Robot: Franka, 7 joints.
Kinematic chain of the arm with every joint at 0, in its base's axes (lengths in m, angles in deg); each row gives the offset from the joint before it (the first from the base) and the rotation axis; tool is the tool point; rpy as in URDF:
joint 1: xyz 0 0 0.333 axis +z
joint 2: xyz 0 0 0 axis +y
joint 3: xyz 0 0 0.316 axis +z
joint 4: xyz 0.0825 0 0 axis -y
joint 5: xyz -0.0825 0 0.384 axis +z
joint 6: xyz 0 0 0 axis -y
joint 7: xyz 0.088 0 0 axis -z
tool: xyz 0 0 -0.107 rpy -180 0 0
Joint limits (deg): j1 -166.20..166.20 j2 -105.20..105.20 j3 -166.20..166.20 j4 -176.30..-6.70 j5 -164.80..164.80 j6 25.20..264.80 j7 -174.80..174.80
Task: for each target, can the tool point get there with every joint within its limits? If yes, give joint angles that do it. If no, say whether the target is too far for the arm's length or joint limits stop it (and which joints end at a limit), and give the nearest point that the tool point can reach.
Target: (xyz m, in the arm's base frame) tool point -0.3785 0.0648 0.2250
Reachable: yes | joints -91.73 -74.64 -90.29 -156.63 57.17 229.13 53.98
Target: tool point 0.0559 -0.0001 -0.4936
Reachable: no: joint limits stop it (at a limit: joint 2) | nearest point 0.1112 -0.0002 -0.3321 | short by 0.171 m
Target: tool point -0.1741 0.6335 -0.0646
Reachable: yes | joints 103.39 80.21 10.90 -77.95 39.57 196.30 16.67
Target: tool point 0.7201 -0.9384 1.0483
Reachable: no: too far | nearest point 0.4469 -0.5824 0.7769 | short by 0.524 m
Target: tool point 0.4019 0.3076 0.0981
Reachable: yes | joints 16.25 52.23 36.09 -109.31 -77.50 63.32 -145.14
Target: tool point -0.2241 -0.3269 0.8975
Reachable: yes | joints 17.25 -71.85 -42.78 -89.31 119.90 60.88 -22.96
